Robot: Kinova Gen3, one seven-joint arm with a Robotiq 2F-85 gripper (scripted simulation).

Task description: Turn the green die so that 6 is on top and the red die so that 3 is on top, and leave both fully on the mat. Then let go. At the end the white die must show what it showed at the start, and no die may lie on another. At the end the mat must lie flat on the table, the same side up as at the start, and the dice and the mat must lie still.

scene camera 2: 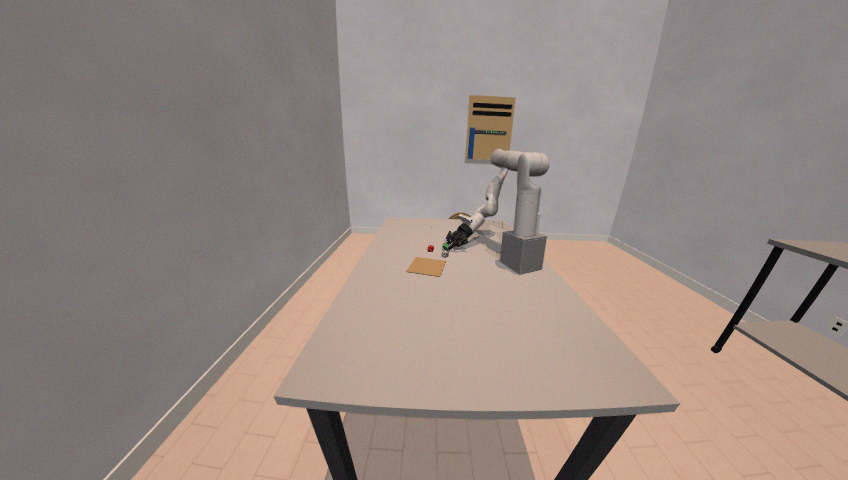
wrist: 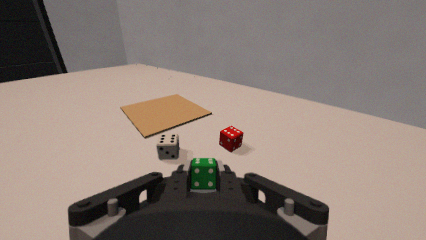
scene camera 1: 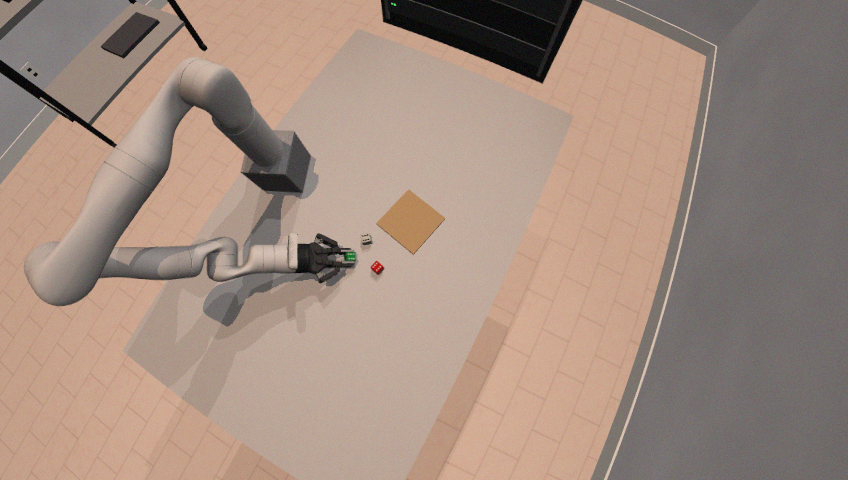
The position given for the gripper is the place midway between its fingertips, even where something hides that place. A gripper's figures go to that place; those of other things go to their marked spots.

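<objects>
A brown mat (wrist: 152, 117) is 0.31 m from the lens. The gripper (wrist: 203, 168) is 0.18 m from the lens. The marked spots on the brown mat and a green die (wrist: 203, 170) are 0.18 m apart. The green die is 0.15 m from the lens; it is nearer to the lens than the brown mat.
</objects>
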